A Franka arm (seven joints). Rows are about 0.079 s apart.
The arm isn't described. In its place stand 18 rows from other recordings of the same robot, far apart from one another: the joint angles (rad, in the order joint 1, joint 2, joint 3, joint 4, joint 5, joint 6, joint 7), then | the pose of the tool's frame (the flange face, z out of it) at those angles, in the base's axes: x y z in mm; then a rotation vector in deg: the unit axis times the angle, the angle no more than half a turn.
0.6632 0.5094 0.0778 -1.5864 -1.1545 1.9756 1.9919 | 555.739, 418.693, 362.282, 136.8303, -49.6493, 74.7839
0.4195 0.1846 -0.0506 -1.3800 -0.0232 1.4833 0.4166 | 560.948, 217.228, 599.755, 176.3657, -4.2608, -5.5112
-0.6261 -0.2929 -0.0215 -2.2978 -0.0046 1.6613 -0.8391 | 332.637, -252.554, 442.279, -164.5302, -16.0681, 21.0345
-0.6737 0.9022 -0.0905 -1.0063 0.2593 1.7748 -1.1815 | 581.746, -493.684, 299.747, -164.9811, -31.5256, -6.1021
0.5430 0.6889 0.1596 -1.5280 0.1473 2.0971 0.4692 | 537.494, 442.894, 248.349, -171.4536, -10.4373, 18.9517
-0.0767 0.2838 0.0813 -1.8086 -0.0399 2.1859 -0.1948 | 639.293, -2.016, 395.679, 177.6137, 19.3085, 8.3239
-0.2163 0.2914 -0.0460 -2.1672 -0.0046 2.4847 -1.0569 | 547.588, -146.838, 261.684, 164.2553, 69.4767, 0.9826
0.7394 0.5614 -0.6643 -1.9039 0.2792 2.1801 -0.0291 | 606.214, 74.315, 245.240, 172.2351, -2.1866, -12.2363
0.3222 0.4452 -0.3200 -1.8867 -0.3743 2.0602 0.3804 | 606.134, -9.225, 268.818, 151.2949, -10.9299, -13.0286
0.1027 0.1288 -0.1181 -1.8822 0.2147 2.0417 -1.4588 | 596.771, 4.880, 444.030, -135.2630, -108.2677, -12.4369
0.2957 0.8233 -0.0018 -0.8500 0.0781 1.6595 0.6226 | 729.615, 229.465, 422.174, -173.8993, 29.4566, 4.0755
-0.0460 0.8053 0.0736 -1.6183 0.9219 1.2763 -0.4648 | 576.171, 113.477, 173.067, -101.3120, -8.9798, 50.7599
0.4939 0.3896 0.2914 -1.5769 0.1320 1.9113 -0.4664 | 478.960, 459.066, 421.372, -138.5144, -93.3821, 6.4527
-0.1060 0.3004 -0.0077 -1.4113 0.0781 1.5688 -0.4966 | 632.912, -63.208, 520.059, -170.0523, -32.4969, 9.8456
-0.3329 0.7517 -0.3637 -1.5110 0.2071 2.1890 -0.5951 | 573.891, -415.592, 238.287, 176.5687, -12.0536, -5.7179
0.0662 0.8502 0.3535 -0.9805 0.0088 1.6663 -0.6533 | 720.327, 219.077, 363.665, -144.2364, -76.4251, 6.8309
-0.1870 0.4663 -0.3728 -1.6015 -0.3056 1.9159 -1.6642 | 567.919, -344.803, 372.989, 138.1179, 100.0990, -39.6145
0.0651 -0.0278 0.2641 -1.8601 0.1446 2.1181 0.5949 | 547.076, 195.470, 553.586, -163.3173, 26.5548, -16.5505
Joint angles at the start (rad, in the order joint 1, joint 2, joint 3, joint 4, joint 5, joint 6, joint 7):
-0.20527 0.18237 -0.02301 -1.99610 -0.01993 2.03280 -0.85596
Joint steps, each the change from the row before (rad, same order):
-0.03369 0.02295 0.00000 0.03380 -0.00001 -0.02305 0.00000
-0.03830 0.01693 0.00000 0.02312 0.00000 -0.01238 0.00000
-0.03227 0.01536 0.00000 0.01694 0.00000 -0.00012 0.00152
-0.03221 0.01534 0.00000 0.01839 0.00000 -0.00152 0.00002
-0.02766 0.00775 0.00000 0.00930 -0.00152 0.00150 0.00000
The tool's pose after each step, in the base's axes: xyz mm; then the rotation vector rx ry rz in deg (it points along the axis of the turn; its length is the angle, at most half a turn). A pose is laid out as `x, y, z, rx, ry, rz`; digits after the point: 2 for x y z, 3 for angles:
559.30, -150.78, 358.51, -167.856, -52.292, 12.818
557.99, -173.57, 357.83, -168.488, -48.959, 13.161
556.69, -193.01, 356.18, -169.239, -46.095, 12.971
554.89, -212.58, 354.99, -169.907, -43.350, 12.771
551.36, -228.97, 354.54, -170.546, -41.080, 12.545

